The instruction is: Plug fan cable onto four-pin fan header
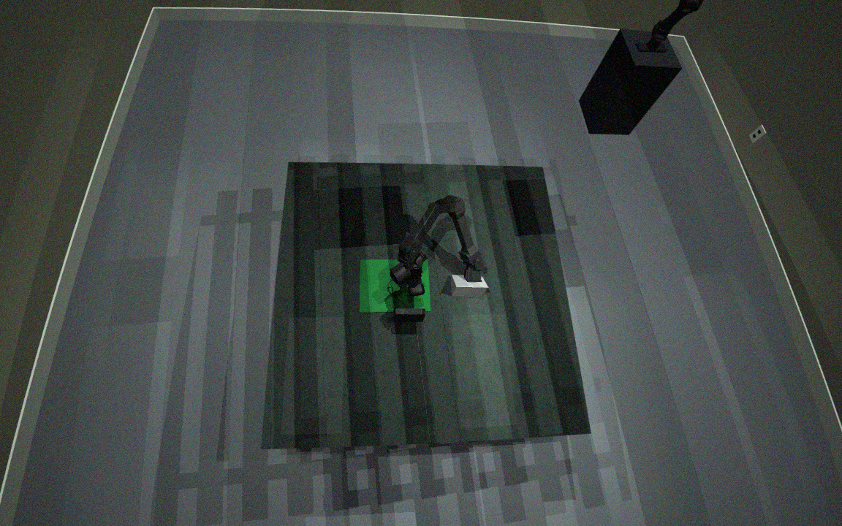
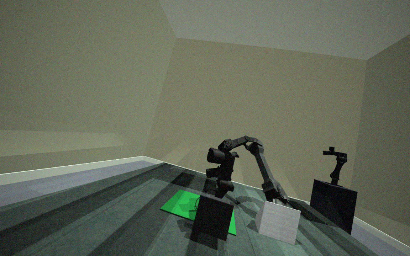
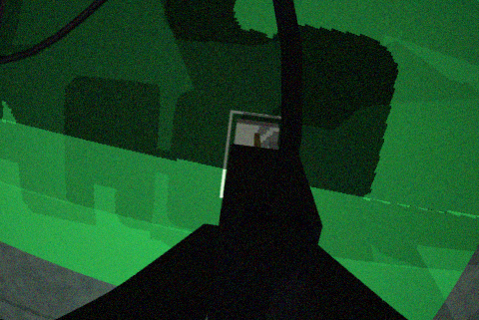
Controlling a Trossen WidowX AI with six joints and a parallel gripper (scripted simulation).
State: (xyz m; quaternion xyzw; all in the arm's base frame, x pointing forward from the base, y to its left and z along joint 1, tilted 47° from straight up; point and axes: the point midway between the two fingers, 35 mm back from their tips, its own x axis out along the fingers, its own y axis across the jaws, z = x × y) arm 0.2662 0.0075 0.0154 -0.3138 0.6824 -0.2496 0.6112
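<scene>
Right now my gripper tip is 70 mm above the grey four-pin header. Also, from my gripper tip: dark plug (10 mm ahead, 10 mm above); green board (70 mm ahead, 80 mm below); black cable (30 mm ahead, 10 mm to the left, 10 mm above).
</scene>
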